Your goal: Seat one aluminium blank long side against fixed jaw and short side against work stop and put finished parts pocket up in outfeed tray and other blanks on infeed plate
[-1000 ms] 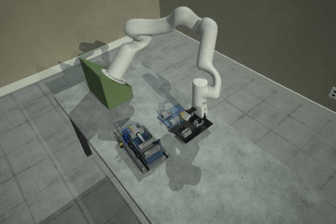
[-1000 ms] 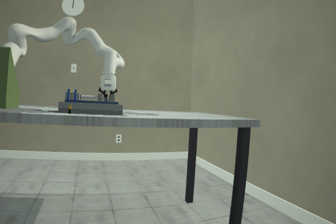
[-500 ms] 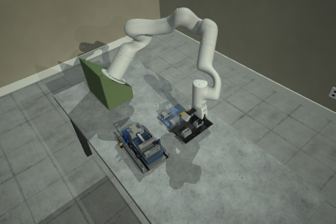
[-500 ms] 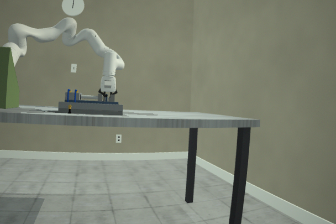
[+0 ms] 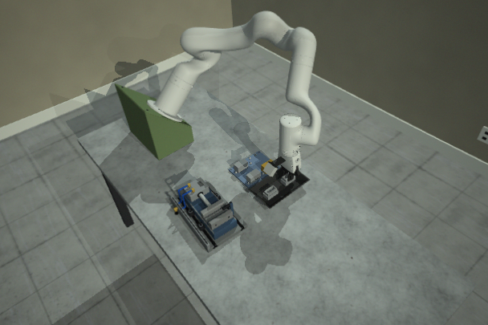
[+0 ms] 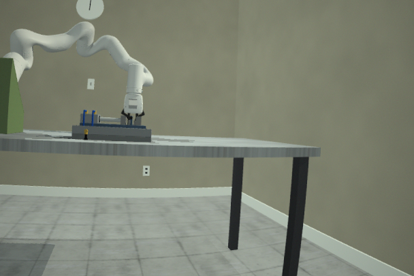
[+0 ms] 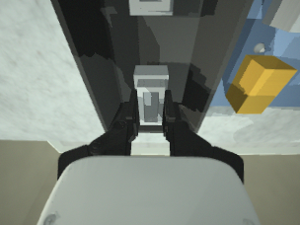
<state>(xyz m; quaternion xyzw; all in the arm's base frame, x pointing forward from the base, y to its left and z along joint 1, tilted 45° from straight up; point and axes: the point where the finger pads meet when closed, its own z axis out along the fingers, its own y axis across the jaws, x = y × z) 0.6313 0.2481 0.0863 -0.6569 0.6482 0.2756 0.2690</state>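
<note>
The aluminium blank lies 21 cm behind my hand, 10 cm to the right of it and 4 cm below it. Also, from my hand: moving jaw (37 cm to the right, 6 cm behind, 1 cm above); then fixed jaw (37 cm to the right, 1 cm above); then brass blank (12 cm behind, 4 cm below, 1 cm to the right).
</note>
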